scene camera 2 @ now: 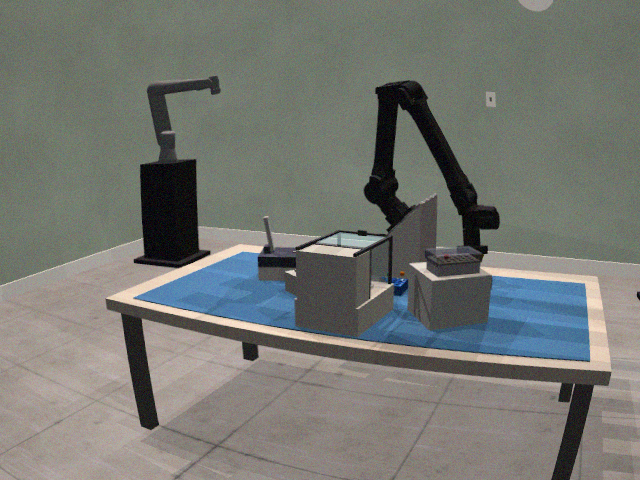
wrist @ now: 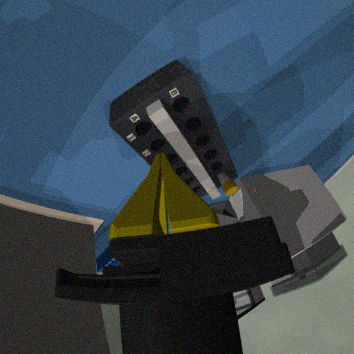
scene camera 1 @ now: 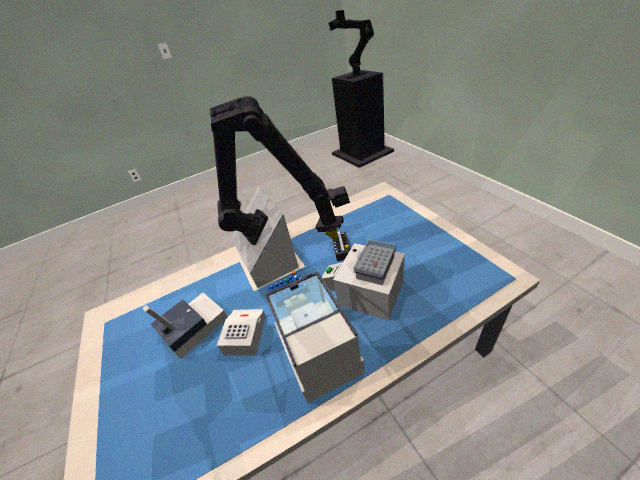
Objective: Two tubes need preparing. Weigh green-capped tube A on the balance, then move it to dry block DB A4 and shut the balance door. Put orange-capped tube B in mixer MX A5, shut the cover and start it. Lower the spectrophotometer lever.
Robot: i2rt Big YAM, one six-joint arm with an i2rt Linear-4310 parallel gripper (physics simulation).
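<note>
My gripper is shut and empty, its yellow fingertips over the A side of the black dry block. In the scene camera 2 view the fingers are hidden behind the mixer. Several A holes look empty; the fingers cover part of that row. A green cap and an orange cap show at the blue rack. The mixer's clear cover is down. The glass-fronted balance stands mid-table. The spectrophotometer lever stands raised.
A yellow-capped tube stands at the dry block's B-side far end. A green button is on the mixer's front. A white keypad unit stands between the spectrophotometer and the balance. A tall sloped grey panel stands by the arm base.
</note>
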